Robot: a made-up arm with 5 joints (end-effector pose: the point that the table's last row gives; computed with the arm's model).
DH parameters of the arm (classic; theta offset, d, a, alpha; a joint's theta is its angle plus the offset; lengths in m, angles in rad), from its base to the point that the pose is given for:
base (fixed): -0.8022 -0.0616 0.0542 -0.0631
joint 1: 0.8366 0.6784 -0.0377 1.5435
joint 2: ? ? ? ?
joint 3: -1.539 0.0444 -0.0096 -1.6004
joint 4: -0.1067 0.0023 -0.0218 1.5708
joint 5: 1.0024 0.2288 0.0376 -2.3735
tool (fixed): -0.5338 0.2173 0 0
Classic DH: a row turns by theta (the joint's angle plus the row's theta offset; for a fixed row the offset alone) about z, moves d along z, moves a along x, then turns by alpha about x.
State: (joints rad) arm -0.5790 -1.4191 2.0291 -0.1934 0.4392
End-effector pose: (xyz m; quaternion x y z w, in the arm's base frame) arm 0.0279 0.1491 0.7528 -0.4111 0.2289 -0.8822 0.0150
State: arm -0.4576 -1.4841 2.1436 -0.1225 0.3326
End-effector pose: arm 0.0101 0.1497 0.7533 -0.4309 0.1943 -0.8786 0.0674
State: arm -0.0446 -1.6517 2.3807 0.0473 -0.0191
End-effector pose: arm -0.0524 0.1005 0.7626 -0.4614 0.1335 -0.8258 0.2954
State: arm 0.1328 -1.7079 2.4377 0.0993 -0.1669
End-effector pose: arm -0.0671 0.0625 0.7674 -0.4669 0.1299 -0.7801 0.3956
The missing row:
joint 2: 0.0208 -0.0545 0.0391 1.7479
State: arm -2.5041 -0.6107 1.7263 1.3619 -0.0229
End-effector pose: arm 0.1289 0.0883 0.4209 0.1800 0.6204 0.6880 0.3307
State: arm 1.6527 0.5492 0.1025 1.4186 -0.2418
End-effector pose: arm -0.0519 0.1740 0.5838 -0.5860 -0.4939 -0.6424 0.0076
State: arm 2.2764 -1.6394 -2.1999 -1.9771 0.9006
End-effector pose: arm -0.0049 0.0578 0.5719 0.2367 0.3650 0.8950 0.0990
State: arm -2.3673 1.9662 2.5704 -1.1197 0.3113
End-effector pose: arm 0.2026 -0.0281 0.4853 -0.4008 0.6826 0.5043 0.3452
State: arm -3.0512 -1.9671 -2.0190 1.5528 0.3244
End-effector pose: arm 0.2979 -0.1273 0.7082 -0.6725 0.5276 -0.5180 0.0322
